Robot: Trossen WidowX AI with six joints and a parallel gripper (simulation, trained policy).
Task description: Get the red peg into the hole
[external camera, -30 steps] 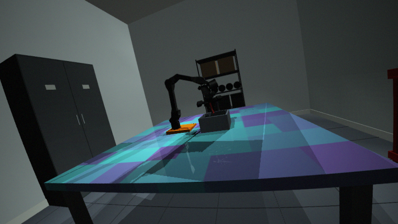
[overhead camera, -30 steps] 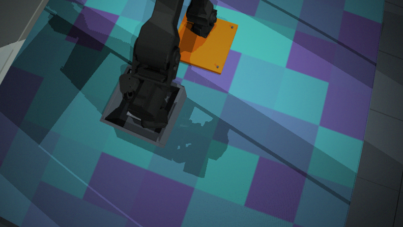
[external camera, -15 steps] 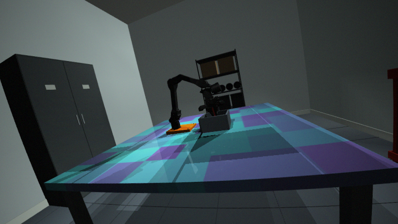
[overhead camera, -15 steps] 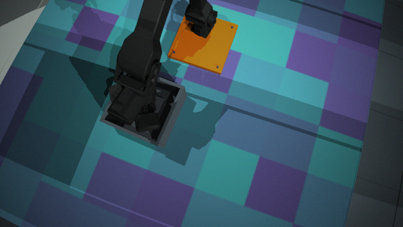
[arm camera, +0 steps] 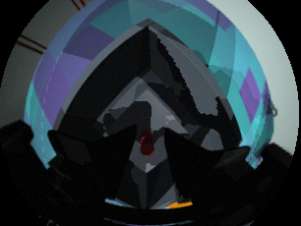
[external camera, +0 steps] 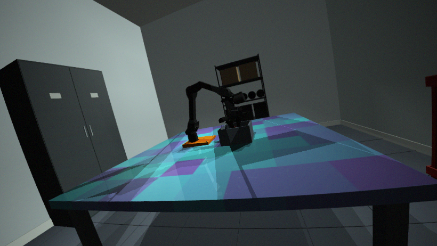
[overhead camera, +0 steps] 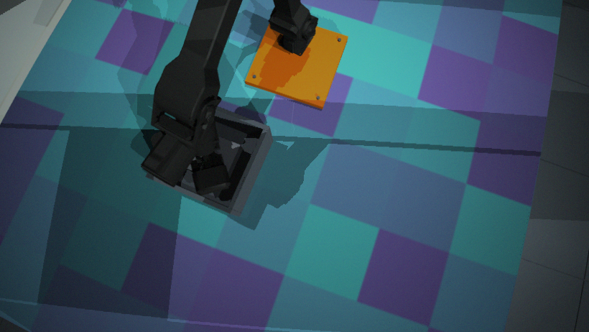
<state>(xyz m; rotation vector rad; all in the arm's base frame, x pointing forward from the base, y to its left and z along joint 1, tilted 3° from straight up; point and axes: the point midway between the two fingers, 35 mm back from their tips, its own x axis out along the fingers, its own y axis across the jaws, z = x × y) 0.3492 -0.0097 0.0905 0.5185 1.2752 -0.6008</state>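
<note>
Now: the red peg 1 cm behind my gripper tip, 1 cm to the left of it and 2 cm below it. Also, from my gripper tip: grey plate 1 cm behind, 1 cm to the left, 2 cm below; then box 1 cm behind, 1 cm to the left, 4 cm below.
</note>
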